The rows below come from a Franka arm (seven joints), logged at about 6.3 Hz.
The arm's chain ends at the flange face. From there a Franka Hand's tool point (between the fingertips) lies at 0.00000 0.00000 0.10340 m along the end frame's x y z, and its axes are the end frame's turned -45 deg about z.
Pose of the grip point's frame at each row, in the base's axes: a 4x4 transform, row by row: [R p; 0 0 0 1], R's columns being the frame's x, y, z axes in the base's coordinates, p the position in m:
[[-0.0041 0.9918 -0.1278 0.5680], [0.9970 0.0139 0.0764 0.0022], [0.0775 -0.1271 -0.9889 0.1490], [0 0 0 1]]
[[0.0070 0.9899 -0.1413 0.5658], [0.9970 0.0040 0.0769 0.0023], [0.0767 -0.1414 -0.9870 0.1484], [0 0 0 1]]
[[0.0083 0.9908 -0.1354 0.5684], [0.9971 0.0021 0.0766 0.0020], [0.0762 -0.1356 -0.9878 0.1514], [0 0 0 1]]
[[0.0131 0.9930 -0.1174 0.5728], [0.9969 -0.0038 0.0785 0.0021], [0.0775 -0.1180 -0.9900 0.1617], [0 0 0 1]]
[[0.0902 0.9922 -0.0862 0.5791], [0.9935 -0.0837 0.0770 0.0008], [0.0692 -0.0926 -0.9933 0.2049], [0 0 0 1]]
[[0.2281 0.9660 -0.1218 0.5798], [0.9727 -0.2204 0.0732 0.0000], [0.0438 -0.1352 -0.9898 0.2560], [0 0 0 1]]
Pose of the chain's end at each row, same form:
[[0.6984 0.7042 -0.1278 0.5812], [0.7148 -0.6952 0.0764 -0.0057], [-0.0351 -0.1447 -0.9889 0.2513], [0 0 0 1]]
[[0.7049 0.6950 -0.1413 0.5804], [0.7078 -0.7022 0.0769 -0.0057], [-0.0457 -0.1542 -0.9870 0.2505], [0 0 0 1]]
[[0.7065 0.6947 -0.1354 0.5824], [0.7065 -0.7036 0.0766 -0.0059], [-0.0420 -0.1498 -0.9878 0.2535], [0 0 0 1]]
[[0.7114 0.6929 -0.1174 0.5849], [0.7022 -0.7076 0.0785 -0.0060], [-0.0286 -0.1382 -0.9900 0.2641], [0 0 0 1]]
[[0.7654 0.6378 -0.0862 0.5880], [0.6433 -0.7617 0.0770 -0.0072], [-0.0165 -0.1144 -0.9933 0.3076], [0 0 0 1]]
[[0.8444 0.5218 -0.1218 0.5924], [0.5320 -0.8436 0.0732 -0.0076], [-0.0646 -0.1266 -0.9898 0.3583], [0 0 0 1]]

